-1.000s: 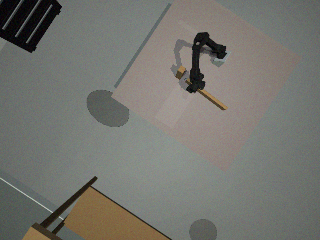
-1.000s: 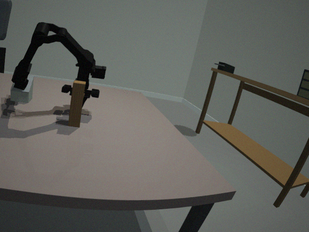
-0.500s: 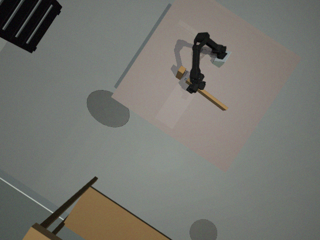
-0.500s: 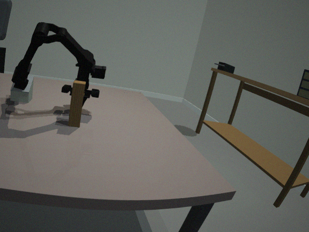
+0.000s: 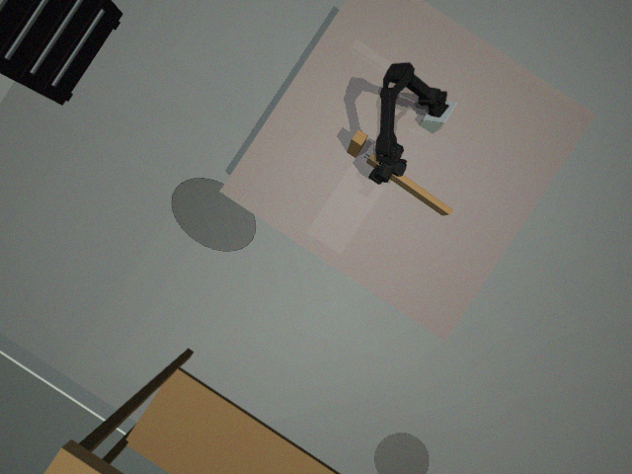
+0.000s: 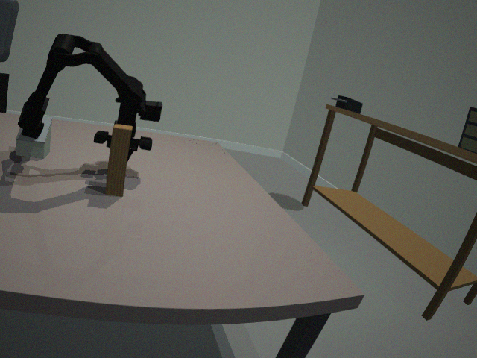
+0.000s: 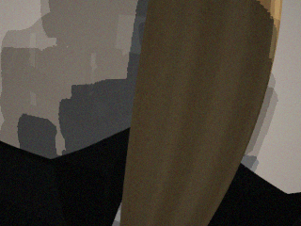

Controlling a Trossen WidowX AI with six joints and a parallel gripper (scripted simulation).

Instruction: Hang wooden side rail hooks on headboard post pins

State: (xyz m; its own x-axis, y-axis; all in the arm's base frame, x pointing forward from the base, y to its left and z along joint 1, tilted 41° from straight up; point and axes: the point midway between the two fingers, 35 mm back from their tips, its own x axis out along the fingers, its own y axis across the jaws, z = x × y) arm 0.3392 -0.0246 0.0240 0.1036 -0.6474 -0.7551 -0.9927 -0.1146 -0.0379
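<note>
Right now the wooden headboard post is 1 cm ahead of my gripper tip, 15 cm to the right of it and 7 cm above it.
</note>
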